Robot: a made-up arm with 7 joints.
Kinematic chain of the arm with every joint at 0, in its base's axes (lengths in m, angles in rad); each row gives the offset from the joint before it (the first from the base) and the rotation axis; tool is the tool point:
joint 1: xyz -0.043 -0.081 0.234 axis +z
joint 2: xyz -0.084 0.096 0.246 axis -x
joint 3: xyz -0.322 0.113 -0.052 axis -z
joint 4: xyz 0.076 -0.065 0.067 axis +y
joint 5: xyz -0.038 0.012 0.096 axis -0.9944 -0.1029 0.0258
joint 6: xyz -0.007 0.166 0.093 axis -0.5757 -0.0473 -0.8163
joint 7: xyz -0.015 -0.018 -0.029 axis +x
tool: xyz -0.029 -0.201 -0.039
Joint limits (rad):
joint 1: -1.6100..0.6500
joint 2: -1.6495..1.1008
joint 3: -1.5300..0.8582
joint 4: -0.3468..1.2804
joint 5: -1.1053..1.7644
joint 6: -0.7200..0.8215
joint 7: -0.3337..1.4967
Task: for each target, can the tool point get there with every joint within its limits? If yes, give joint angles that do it. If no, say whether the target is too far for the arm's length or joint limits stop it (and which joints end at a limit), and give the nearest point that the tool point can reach.
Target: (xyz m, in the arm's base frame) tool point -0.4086 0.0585 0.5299
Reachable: yes | joints -0.2750 -0.2997 -0.1411 0.4609 1.3568 0.3678 1.0794
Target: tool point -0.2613 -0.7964 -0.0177
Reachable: no: joint limits stop it (at a limit: joint 1, joint 2, joint 3, joint 5, joint 6, joint 7) | nearest point -0.2738 -0.4902 0.3000 | short by 0.441 m
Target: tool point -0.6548 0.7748 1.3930
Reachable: no: too far | nearest point -0.3973 0.4147 0.9030 | short by 0.660 m
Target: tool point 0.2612 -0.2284 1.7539
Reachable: no: too far | nearest point 0.1409 0.1619 0.9466 | short by 0.905 m
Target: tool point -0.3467 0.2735 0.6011
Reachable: yes | joints -0.6064 -0.4615 -1.1689 0.2173 -0.6348 0.6190 1.0007
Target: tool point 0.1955 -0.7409 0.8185
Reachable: no: joint limits stop it (at a limit: joint 1, joint 2, joint 6, joint 7) | nearest point -0.1103 -0.4715 0.7331 | short by 0.416 m
